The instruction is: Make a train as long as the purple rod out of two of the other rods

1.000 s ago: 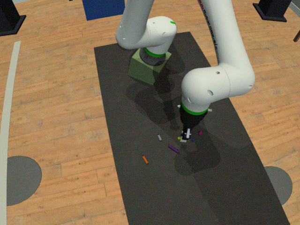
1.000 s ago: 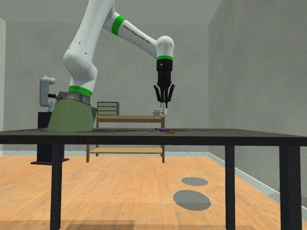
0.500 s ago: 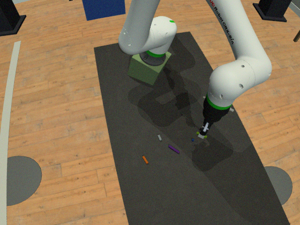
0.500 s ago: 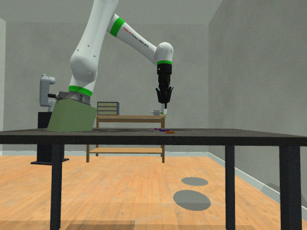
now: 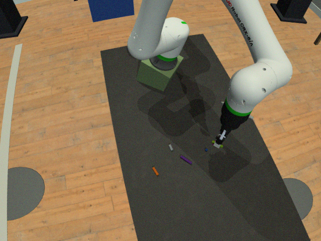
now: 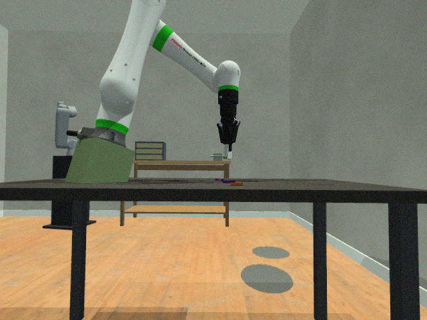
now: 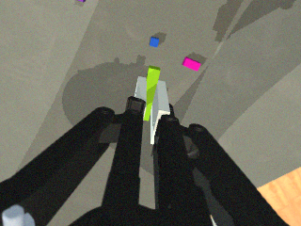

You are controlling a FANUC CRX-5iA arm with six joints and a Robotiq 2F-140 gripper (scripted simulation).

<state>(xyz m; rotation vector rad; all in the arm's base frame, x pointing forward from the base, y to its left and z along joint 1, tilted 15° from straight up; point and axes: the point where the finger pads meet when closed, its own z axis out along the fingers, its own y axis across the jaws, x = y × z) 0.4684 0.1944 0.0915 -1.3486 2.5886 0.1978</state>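
The blue rod is 13 cm below my hand, 3 cm to the right of it and 2 cm behind it. The rest, counted from my hand: magenta rod 13 cm below, 5 cm behind, 2 cm to the left; lime rod 3 cm below; purple rod 13 cm to the right, 13 cm below, 3 cm ahead.
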